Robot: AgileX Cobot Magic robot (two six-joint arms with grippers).
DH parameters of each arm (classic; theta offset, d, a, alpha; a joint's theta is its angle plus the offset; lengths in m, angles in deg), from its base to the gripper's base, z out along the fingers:
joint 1: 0 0.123 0 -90
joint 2: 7.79 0 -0.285 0
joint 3: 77.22 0 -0.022 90
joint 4: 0 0.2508 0 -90
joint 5: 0 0 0.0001 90
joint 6: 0 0.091 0 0
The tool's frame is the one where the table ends.
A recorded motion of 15 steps. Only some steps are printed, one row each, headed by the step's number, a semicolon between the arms.
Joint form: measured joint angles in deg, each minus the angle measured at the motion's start. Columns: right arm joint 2, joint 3, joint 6, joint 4, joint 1, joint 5; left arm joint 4, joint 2, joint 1, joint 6, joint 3, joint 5.
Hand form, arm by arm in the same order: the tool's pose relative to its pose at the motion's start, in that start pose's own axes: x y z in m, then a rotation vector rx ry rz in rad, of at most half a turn. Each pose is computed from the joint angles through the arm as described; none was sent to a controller.
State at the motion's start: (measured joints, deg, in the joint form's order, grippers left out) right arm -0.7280 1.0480 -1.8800 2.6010 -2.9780 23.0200; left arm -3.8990 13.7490 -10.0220 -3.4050 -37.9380 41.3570
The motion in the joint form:
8: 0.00 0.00 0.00 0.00 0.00 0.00; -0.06 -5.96 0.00 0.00 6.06 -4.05
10: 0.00 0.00 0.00 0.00 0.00 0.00; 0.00 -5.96 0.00 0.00 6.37 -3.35
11: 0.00 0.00 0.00 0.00 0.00 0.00; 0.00 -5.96 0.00 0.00 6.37 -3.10
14: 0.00 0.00 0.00 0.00 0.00 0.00; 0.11 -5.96 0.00 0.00 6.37 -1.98
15: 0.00 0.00 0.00 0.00 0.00 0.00; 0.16 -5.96 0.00 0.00 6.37 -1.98
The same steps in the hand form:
8: 0.0000 0.0000 0.0000 0.0000 0.0000 0.0000; 0.0233 0.0027 -0.0032 0.0047 -0.0688 -0.0009
10: 0.0000 0.0000 0.0000 0.0000 0.0000 0.0000; 0.0259 0.0031 -0.0021 0.0027 -0.0513 -0.0003
11: 0.0000 0.0000 0.0000 0.0000 0.0000 0.0000; 0.0263 0.0031 -0.0021 0.0024 -0.0469 -0.0003
14: 0.0000 0.0000 0.0000 0.0000 0.0000 0.0000; 0.0280 0.0033 -0.0021 0.0000 -0.0275 0.0012
15: 0.0000 0.0000 0.0000 0.0000 0.0000 0.0000; 0.0280 0.0033 -0.0021 -0.0005 -0.0275 0.0018

